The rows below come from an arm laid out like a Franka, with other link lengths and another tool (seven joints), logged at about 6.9 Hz.
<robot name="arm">
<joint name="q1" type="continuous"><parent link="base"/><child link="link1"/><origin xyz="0 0 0.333" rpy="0 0 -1.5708"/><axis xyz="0 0 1"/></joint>
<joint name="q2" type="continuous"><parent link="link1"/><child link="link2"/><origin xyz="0 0 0" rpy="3.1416 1.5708 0"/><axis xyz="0 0 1"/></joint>
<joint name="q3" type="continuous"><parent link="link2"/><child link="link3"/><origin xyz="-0.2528 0 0" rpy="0 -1.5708 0"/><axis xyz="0 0 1"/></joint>
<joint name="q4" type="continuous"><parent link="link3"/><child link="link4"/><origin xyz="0 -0.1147 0" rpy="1.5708 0 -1.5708"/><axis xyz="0 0 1"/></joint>
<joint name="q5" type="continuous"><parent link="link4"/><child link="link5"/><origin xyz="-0.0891 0.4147 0" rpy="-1.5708 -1.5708 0"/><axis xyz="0 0 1"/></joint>
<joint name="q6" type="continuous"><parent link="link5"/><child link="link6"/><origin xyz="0 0 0" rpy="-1.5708 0 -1.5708"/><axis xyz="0 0 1"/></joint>
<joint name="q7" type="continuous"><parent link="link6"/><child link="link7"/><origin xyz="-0.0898 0 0" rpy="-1.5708 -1.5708 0"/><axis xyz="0 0 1"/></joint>
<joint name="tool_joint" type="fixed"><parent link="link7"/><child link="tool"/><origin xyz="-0.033 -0.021 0.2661" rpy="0.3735 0 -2.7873"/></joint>
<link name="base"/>
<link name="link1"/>
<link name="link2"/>
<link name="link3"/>
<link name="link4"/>
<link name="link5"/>
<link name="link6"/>
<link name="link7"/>
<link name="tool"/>
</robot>
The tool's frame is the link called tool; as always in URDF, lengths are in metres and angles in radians. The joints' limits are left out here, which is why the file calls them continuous.
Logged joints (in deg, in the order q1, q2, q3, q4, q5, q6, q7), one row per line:
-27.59, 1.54, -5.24, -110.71, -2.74, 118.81, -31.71
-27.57, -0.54, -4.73, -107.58, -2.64, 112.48, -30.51
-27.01, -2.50, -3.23, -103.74, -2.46, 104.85, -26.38
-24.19, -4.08, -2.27, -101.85, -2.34, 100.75, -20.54
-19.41, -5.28, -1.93, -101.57, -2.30, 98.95, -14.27
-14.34, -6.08, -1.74, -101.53, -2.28, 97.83, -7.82
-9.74, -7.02, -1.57, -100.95, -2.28, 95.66, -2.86
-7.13, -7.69, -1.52, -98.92, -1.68, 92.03, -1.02
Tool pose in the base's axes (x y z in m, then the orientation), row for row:
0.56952, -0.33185, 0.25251, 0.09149, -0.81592, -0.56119, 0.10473
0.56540, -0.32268, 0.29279, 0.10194, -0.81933, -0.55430, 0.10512
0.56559, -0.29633, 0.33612, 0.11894, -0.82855, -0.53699, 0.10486
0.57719, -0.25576, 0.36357, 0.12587, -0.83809, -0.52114, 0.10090
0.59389, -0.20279, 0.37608, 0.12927, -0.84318, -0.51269, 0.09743
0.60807, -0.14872, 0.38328, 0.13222, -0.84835, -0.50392, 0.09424
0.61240, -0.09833, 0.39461, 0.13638, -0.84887, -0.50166, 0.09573
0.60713, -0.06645, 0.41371, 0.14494, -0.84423, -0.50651, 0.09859
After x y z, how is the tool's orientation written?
As a quaternion, w x y z.
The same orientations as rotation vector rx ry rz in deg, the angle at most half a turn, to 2 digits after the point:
-138.88, -95.52, 17.83
-138.61, -93.78, 17.78
-138.81, -89.96, 17.57
-139.85, -86.96, 16.84
-140.42, -85.38, 16.23
-141.05, -83.78, 15.67
-140.80, -83.21, 15.88
-139.36, -83.61, 16.27

